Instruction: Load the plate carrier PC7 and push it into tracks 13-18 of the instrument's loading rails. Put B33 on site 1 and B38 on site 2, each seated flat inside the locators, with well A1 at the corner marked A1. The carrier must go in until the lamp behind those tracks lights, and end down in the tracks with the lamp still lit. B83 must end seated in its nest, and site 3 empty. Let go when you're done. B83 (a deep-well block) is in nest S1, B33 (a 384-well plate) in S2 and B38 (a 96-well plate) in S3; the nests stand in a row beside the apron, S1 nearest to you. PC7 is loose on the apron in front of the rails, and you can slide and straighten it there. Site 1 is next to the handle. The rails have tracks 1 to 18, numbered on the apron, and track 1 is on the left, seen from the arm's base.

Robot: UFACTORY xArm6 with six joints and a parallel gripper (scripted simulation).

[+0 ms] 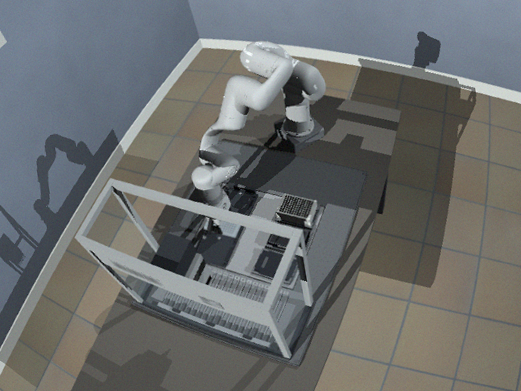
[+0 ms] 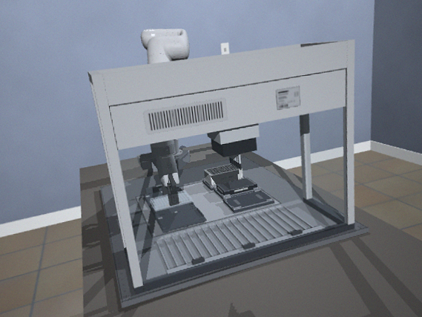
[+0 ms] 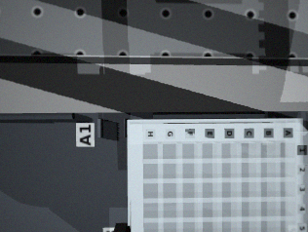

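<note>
Now: the plate carrier PC7 3 cm below my hand and 1 cm behind it. The rest, counted from my hand: frame post: 35 cm ahead, 24 cm to the right, 20 cm above; dark 384-well plate B33: 24 cm to the left, 3 cm ahead, 2 cm below; nest S3: 22 cm to the left, 13 cm ahead, 4 cm below.
</note>
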